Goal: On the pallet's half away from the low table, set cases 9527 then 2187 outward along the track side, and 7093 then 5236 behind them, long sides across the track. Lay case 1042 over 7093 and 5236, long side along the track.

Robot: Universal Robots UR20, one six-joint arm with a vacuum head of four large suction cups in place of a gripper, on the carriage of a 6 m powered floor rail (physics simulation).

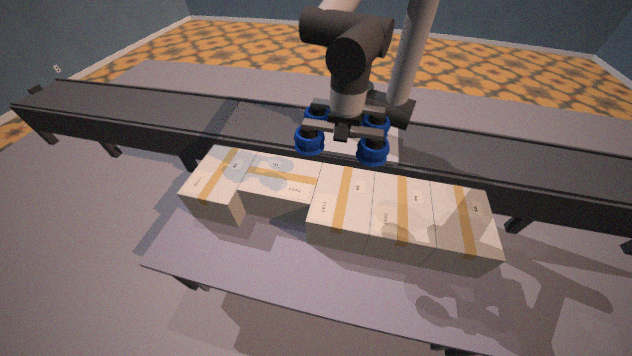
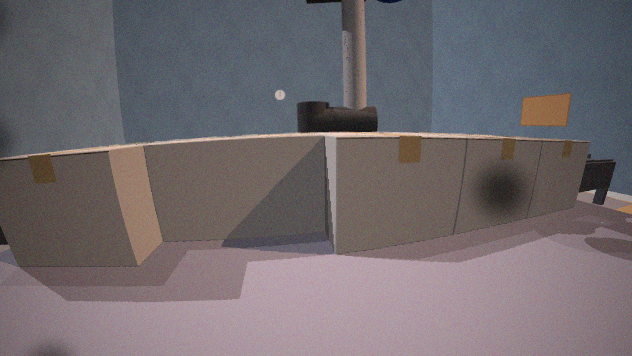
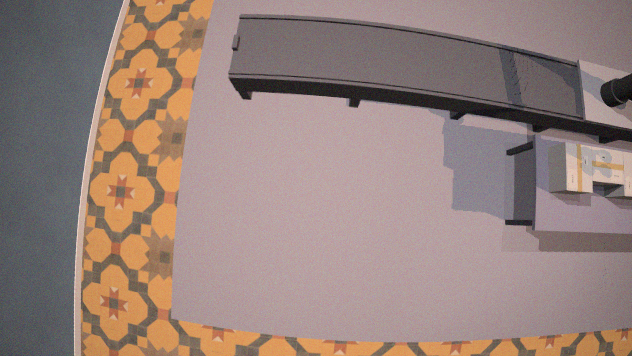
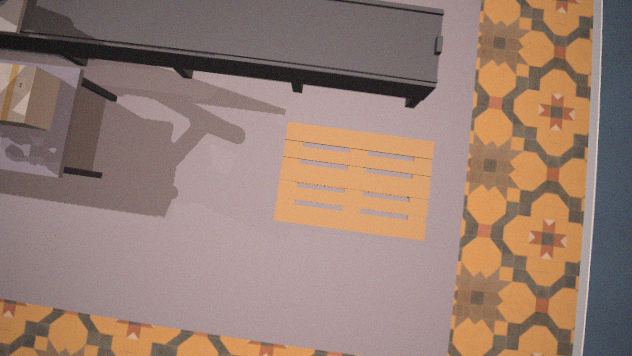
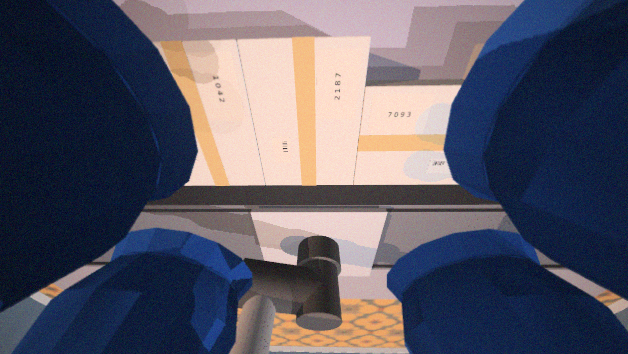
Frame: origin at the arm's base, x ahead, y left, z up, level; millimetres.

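Seen in the pictures: end effector, tool point: (image 5: 318, 216); arm's base, origin of the base link: (image 3: 609, 95) (image 5: 318, 248).
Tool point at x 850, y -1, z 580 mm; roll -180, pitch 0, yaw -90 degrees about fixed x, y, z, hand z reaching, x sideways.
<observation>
Pixels of each thing's middle, then the offset from my tool point to it. Level surfaces: height alone.
- Case 7093, body centre: (image 2: 246, 177) (image 5: 409, 130) (image 1: 283, 188) (image 3: 598, 167) 109 mm back, 306 mm right, 507 mm down
- Case 2187, body centre: (image 2: 368, 174) (image 5: 308, 117) (image 1: 341, 206) (image 3: 624, 176) 61 mm back, 31 mm left, 507 mm down
- case 1042, body centre: (image 2: 448, 169) (image 5: 221, 118) (image 1: 396, 217) 61 mm back, 319 mm left, 507 mm down
- far-left case, body centre: (image 2: 123, 187) (image 1: 226, 184) (image 3: 570, 169) 61 mm back, 642 mm right, 507 mm down
- far-right case, body centre: (image 2: 504, 166) (image 1: 453, 228) (image 4: 24, 97) 61 mm back, 608 mm left, 507 mm down
- low table, its level: 620 mm down
My gripper (image 1: 341, 137) (image 5: 320, 200), four blue suction cups, is open, holding nothing, raised above the track side of the case row. Case 7093 (image 1: 270, 186) (image 2: 200, 190) (image 5: 399, 125) lies with its long side along the row. Case 2187 (image 1: 330, 200) (image 2: 390, 200) (image 5: 337, 110) is beside it, then case 1042 (image 1: 390, 210) (image 5: 225, 115). The far-left case (image 1: 200, 185) (image 3: 575, 170) and far-right case (image 1: 450, 215) (image 4: 42, 100) have numbers I cannot read. The pallet (image 4: 350, 137) is bare; it lies flat on the floor.
The low table (image 1: 280, 280) (image 3: 575, 215) bears the cases. The dark floor rail (image 1: 150, 110) (image 3: 375, 60) (image 4: 250, 40) runs behind it and past the pallet. The light carriage (image 1: 392, 145) (image 5: 350, 225) is on the rail beside the table. Arm shadows fall across table and floor.
</observation>
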